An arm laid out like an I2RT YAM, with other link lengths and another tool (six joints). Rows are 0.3 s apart.
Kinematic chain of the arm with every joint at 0, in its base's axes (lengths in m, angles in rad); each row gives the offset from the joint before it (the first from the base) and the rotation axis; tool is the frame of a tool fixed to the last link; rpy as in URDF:
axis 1: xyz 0 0 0.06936 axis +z
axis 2: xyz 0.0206 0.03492 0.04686 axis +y
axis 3: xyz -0.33 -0.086 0 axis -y
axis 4: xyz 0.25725 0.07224 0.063 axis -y
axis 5: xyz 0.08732 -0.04 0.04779 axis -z
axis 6: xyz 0.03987 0 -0.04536 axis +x
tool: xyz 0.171 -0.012 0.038 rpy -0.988 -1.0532 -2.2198
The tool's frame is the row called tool.
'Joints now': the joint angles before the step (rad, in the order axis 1, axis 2, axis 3, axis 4, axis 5, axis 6). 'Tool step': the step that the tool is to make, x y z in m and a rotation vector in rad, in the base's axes. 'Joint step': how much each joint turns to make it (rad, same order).
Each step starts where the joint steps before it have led.
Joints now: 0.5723, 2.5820, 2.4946, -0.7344, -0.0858, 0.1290
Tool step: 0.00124, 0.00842, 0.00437, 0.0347, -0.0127, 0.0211
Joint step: -0.0001, -0.0020, -0.0141, 0.0417, -0.0308, 0.0001
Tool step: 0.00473, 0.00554, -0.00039, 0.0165, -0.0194, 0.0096
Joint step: 0.0000, 0.0119, 0.0000, 0.0366, -0.0092, -0.0044
